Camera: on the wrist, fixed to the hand. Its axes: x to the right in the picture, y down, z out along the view.
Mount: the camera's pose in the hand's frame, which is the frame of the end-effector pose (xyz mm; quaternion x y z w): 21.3 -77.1 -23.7 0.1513 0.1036 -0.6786 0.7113
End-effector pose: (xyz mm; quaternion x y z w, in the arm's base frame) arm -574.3 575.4 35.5 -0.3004 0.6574 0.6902 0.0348
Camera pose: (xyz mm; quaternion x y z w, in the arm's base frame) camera -548.8 556.3 -41.6 -0.7260 0.3718 0.3367 0.4704
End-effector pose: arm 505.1 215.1 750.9 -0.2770 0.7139 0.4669 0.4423
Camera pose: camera 548.9 162.2 703.5 -0.6629 0.4363 -0.1047 0.5994
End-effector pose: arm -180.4 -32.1 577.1 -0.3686 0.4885 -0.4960 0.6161
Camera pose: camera -222.0 -70.3 638.5 -0.4490 0.0861 -0.8829 0.1068
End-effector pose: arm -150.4 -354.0 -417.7 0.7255 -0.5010 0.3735 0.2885
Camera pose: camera -79.1 -320.5 -390.3 0.8609 0.2223 0.2208 0.4008
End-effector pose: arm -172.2 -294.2 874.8 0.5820 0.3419 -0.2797 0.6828
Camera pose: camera -222.7 -283.3 809.3 0.3142 0.6665 -0.6537 0.1724
